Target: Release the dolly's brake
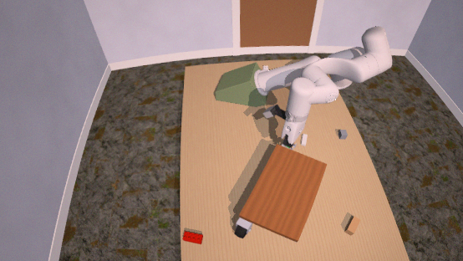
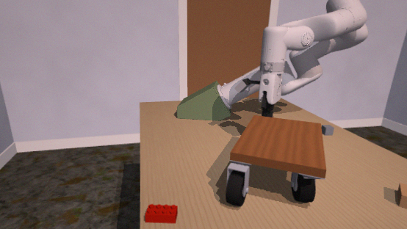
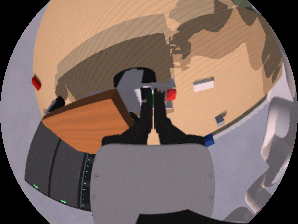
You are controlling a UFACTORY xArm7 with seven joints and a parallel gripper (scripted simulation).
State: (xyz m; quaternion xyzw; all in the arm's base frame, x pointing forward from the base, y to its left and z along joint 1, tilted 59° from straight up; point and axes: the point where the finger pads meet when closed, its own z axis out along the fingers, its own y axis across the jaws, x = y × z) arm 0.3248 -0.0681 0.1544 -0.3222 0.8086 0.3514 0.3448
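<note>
Right now my hand is 10 mm past the caster brake pedal, 10 mm to the right of it and 30 mm above it. The rest, counted from my hand: grey cube (110 mm behind, 280 mm to the left, 100 mm below); then white block (90 mm behind, 90 mm to the left, 110 mm below); then tan block (310 mm ahead, 240 mm to the left, 100 mm below).
</note>
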